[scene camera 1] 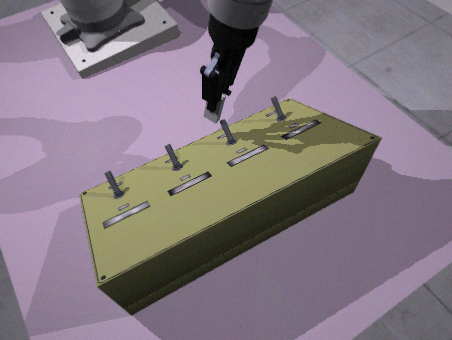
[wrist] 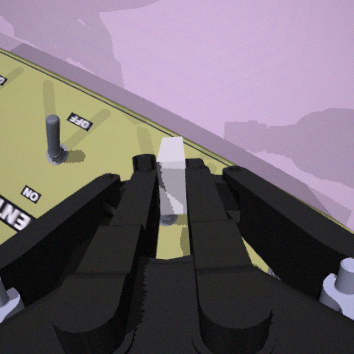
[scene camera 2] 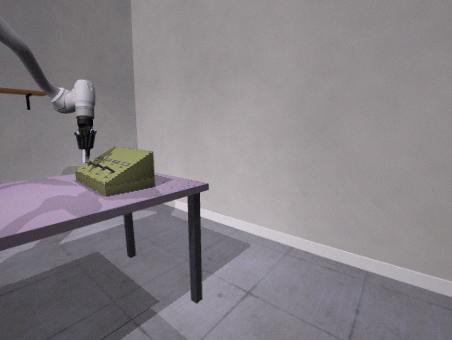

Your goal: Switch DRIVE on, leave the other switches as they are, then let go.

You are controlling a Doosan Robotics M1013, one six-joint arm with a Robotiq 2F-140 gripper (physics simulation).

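Frame: origin at the arm's base, x ahead, y left, z up, level; millimetres.
Where they show: gripper, fingertip midpoint: (scene camera 1: 211,117) (wrist: 173,155) (scene camera 2: 86,162); arm's base, link origin: (scene camera 1: 103,21).
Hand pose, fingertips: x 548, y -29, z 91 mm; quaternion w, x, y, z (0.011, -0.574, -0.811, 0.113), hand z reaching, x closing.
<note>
Things, the pixels of their centre, and the offset from my fingertips. Level surfaces: height alone.
- yellow-green switch box, body centre: (wrist: 92,236) (scene camera 1: 223,189) (scene camera 2: 114,171) 116 mm ahead, 67 mm right, 60 mm down
- DRIVE, body centre: (scene camera 1: 226,130) 38 mm ahead, 8 mm left, 11 mm down
- VENT, body centre: (wrist: 52,136) (scene camera 1: 172,155) 16 mm ahead, 110 mm right, 11 mm down
- LAMP, body centre: (scene camera 1: 277,107) 59 mm ahead, 126 mm left, 11 mm down
- pink table, surface height: 125 mm down
The yellow-green switch box (scene camera 1: 215,200) (scene camera 2: 137,172) (wrist: 20,110) has four grey levers. DRIVE (scene camera 1: 227,132) is third from the left in the first scene view and leans to its OFF side, like BRAKE (scene camera 1: 114,185), VENT (scene camera 1: 173,157) (wrist: 53,136) and LAMP (scene camera 1: 278,108). My gripper (scene camera 1: 214,117) (scene camera 2: 86,160) (wrist: 173,155) has its fingers together, low at the OFF side of the DRIVE lever. That lever shows whole in the first scene view, outside the fingers. The pads hide most of it in the wrist view, where its base shows below them. Whether they touch it is unclear.
The box stands on a pink table (scene camera 1: 35,100) (scene camera 2: 30,207). The robot's base plate (scene camera 1: 90,62) is bolted down behind the box, at the upper left of the first scene view. VENT's lever stands beside the gripper. A wall shelf (scene camera 2: 15,91) shows at the far left.
</note>
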